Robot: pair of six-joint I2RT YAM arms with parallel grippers.
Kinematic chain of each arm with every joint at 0, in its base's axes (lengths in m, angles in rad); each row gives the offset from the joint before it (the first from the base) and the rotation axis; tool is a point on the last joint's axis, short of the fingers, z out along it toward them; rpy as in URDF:
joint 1: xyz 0 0 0.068 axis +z
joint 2: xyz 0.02 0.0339 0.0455 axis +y
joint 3: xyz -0.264 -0.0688 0 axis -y
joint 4: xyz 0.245 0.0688 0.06 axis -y
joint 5: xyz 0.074 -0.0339 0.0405 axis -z
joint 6: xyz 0.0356 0 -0.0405 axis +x
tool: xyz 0 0 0 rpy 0 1.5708 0
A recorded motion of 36 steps. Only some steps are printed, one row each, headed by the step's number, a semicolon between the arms.
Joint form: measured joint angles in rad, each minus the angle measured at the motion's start. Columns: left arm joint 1, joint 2, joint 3, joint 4, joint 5, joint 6; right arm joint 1, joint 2, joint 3, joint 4, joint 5, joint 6.
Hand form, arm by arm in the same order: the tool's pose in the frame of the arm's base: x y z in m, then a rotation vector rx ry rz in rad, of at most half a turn. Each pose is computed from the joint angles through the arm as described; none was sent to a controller.
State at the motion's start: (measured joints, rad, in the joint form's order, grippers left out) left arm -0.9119 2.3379 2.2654 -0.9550 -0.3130 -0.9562; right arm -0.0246 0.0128 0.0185 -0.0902 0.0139 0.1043
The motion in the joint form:
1: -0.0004 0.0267 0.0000 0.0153 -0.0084 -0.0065; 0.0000 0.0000 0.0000 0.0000 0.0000 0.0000
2: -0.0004 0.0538 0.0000 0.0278 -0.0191 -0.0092; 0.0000 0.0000 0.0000 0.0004 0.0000 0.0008
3: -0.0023 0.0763 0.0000 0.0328 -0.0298 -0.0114; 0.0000 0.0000 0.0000 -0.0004 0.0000 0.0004
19: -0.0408 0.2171 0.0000 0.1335 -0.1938 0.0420; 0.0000 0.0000 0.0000 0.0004 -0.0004 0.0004
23: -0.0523 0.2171 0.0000 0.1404 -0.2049 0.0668; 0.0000 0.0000 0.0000 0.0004 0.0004 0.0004
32: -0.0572 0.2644 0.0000 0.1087 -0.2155 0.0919; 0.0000 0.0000 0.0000 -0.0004 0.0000 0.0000
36: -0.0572 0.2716 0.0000 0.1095 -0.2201 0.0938; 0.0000 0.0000 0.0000 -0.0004 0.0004 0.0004
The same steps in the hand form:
1: 0.3226 -0.3986 0.2412 -0.1772 2.5526 -0.3161; 0.1098 -0.0032 0.1690 0.1172 1.6514 0.0491
2: 0.3256 -0.4018 0.2285 -0.1814 2.5552 -0.2930; 0.1098 -0.0032 0.1691 0.1178 1.6509 0.0497
3: 0.3268 -0.4045 0.2177 -0.1817 2.5597 -0.2674; 0.1098 -0.0032 0.1690 0.1175 1.6517 0.0494
19: 0.3261 -0.4288 0.1530 -0.1020 2.4709 -0.0838; 0.1098 -0.0032 0.1691 0.1172 1.6510 0.0498
23: 0.3218 -0.4328 0.1535 -0.0626 2.4598 -0.0761; 0.1098 -0.0032 0.1691 0.1178 1.6509 0.0491
32: 0.3189 -0.4327 0.1277 -0.0016 2.4974 0.0221; 0.1098 -0.0032 0.1690 0.1172 1.6518 0.0491
36: 0.3191 -0.4327 0.1241 0.0018 2.4974 0.0333; 0.1098 -0.0032 0.1690 0.1178 1.6517 0.0491

